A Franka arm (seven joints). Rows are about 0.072 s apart.
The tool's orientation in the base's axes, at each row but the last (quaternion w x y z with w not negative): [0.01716, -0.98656, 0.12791, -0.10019]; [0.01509, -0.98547, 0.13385, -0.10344]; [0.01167, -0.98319, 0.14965, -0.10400]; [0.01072, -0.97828, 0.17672, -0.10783]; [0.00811, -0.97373, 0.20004, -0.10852]
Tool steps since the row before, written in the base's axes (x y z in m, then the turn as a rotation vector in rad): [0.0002, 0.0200, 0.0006, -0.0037, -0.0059, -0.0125]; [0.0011, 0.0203, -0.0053, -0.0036, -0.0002, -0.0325]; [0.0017, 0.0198, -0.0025, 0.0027, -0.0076, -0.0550]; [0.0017, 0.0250, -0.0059, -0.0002, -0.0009, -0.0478]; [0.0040, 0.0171, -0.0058, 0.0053, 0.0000, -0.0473]
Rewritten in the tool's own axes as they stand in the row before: [-0.0048, -0.0194, -0.0004, -0.0044, 0.0074, 0.0114]; [-0.0054, -0.0195, 0.0055, -0.0098, 0.0030, 0.0310]; [-0.0048, -0.0193, 0.0026, -0.0063, 0.0094, 0.0544]; [-0.0084, -0.0237, 0.0057, -0.0098, 0.0037, 0.0466]; [-0.0043, -0.0169, 0.0060, -0.0051, 0.0007, 0.0473]
